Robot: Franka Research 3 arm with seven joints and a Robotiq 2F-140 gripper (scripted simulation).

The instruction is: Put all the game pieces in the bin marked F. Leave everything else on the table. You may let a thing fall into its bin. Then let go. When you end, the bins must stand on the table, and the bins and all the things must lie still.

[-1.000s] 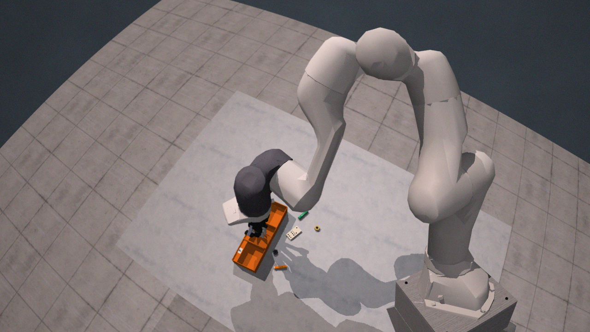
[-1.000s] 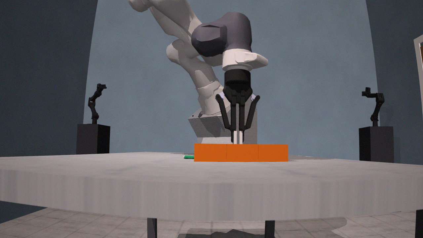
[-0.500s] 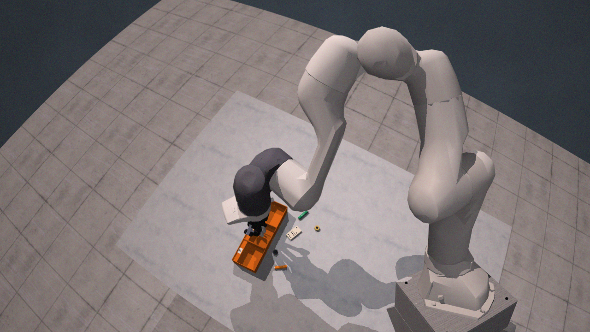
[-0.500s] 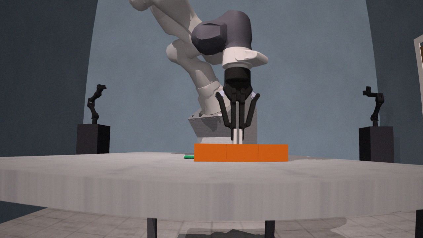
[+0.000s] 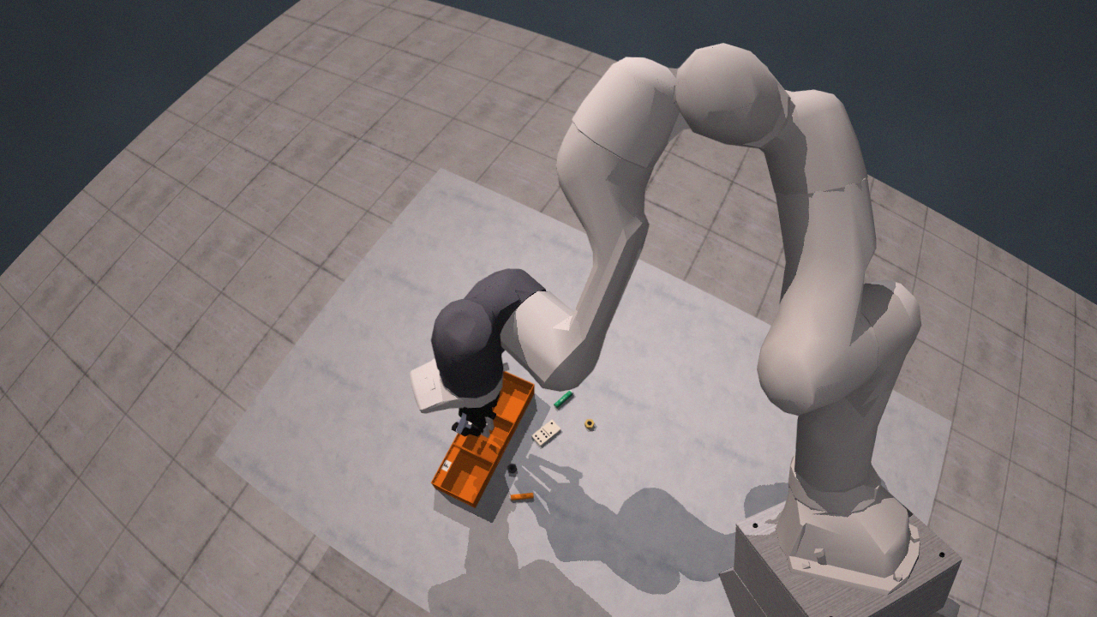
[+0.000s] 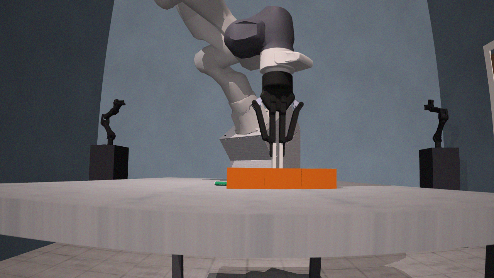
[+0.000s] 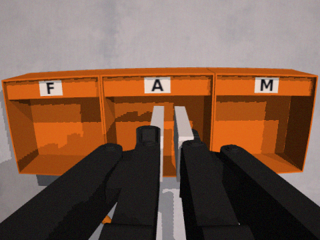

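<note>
Now: the orange bin 1 cm to the left of my hand and 5 cm below it. From my hand the other things lie so: orange battery: 12 cm behind, 6 cm to the left, 7 cm below; black nut: 8 cm behind, 2 cm to the left, 7 cm below; white domino: 9 cm behind, 7 cm to the right, 7 cm below.
</note>
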